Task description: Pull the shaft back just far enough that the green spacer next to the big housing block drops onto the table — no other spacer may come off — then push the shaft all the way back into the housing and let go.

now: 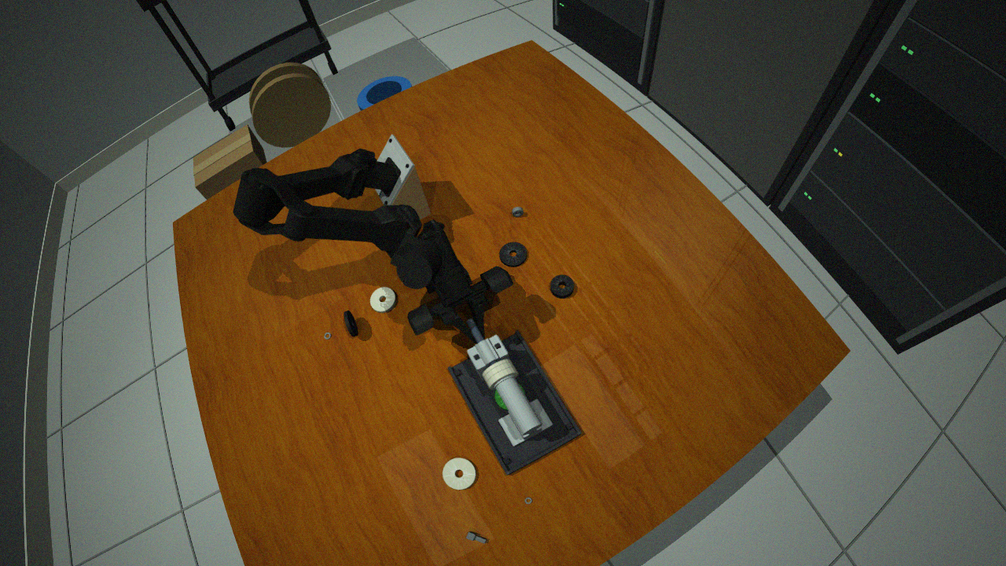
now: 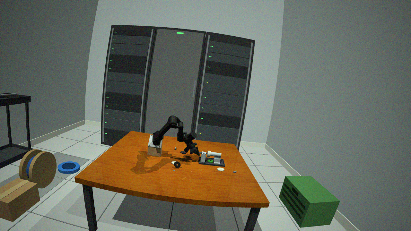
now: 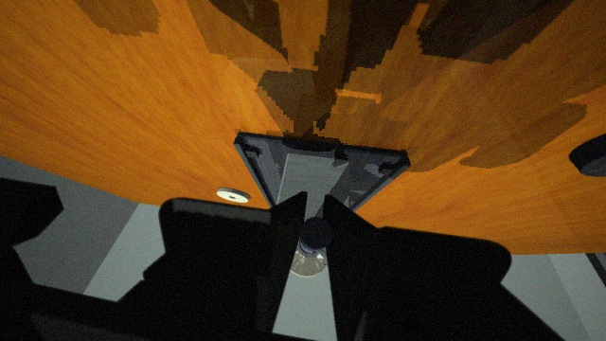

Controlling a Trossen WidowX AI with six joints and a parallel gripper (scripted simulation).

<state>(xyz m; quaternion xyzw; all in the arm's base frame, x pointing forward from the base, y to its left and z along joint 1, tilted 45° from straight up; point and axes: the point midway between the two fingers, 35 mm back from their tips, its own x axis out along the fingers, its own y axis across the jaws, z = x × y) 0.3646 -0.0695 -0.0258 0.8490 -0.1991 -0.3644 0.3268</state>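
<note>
Now: the dark shaft 60 mm ahead of my gripper tip, 30 mm above it and 10 mm to the right of it. Also, from my gripper tip: green spacer: 110 mm ahead, 40 mm below, 10 mm to the right; then cream spacer: 80 mm ahead, 30 mm above, 10 mm to the right; then nut: 230 mm to the left, 210 mm behind, 40 mm below.
</note>
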